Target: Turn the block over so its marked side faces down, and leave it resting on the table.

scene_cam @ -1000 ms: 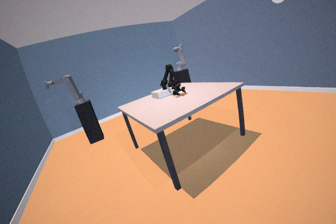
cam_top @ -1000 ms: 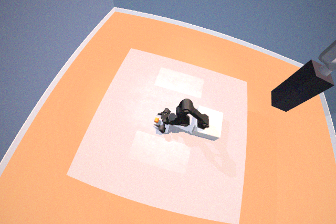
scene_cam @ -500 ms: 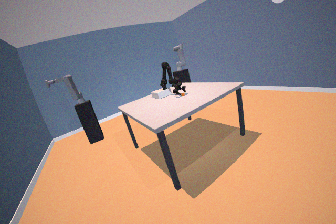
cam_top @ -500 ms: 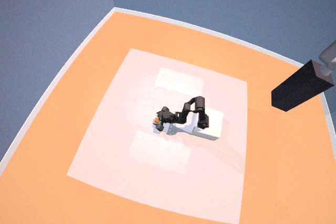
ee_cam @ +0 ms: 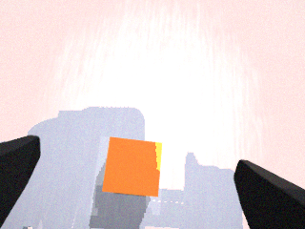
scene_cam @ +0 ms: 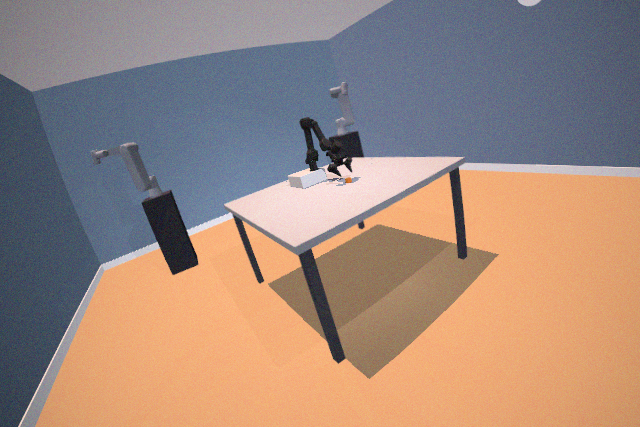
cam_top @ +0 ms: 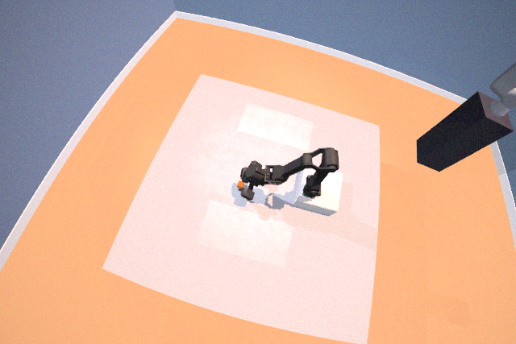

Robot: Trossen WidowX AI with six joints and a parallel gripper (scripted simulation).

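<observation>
Now: gripper tip 10 mm past the block and 40 mm above it.
</observation>
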